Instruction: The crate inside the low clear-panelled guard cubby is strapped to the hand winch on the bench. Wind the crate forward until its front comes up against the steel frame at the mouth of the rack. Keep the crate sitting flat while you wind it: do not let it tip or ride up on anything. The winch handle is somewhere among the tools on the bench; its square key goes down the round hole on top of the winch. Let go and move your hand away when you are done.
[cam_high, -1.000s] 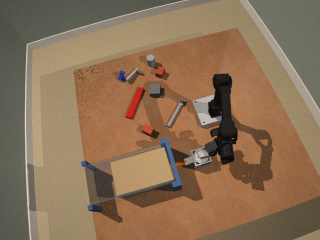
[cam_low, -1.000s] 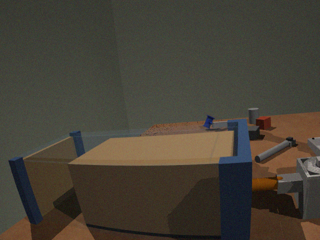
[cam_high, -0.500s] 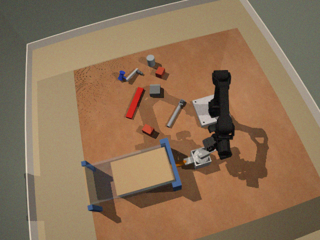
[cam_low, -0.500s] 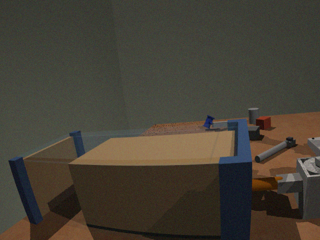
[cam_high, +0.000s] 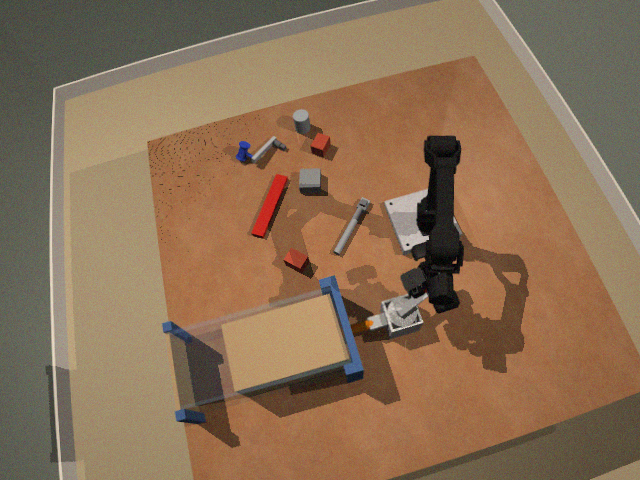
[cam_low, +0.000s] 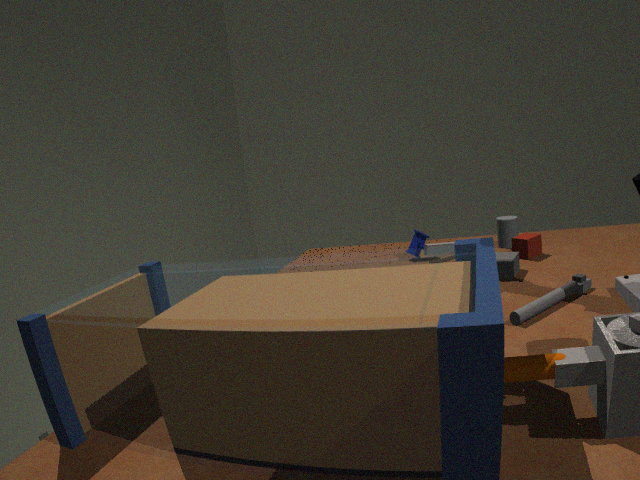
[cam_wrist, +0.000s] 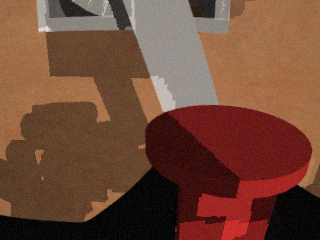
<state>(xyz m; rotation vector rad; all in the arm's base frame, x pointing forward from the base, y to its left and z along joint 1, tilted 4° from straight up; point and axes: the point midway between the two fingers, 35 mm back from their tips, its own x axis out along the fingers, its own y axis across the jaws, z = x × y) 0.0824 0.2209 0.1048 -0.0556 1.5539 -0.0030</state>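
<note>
The grey winch is 80 mm below my gripper tip, 80 mm ahead of it and 30 mm to the left of it. From my gripper tip the other things lie so: red knob (20 mm above); then winch handle (30 mm ahead, 10 mm to the left, 10 mm below); then blue frame (250 mm ahead, 40 mm to the left, 10 mm below).
</note>
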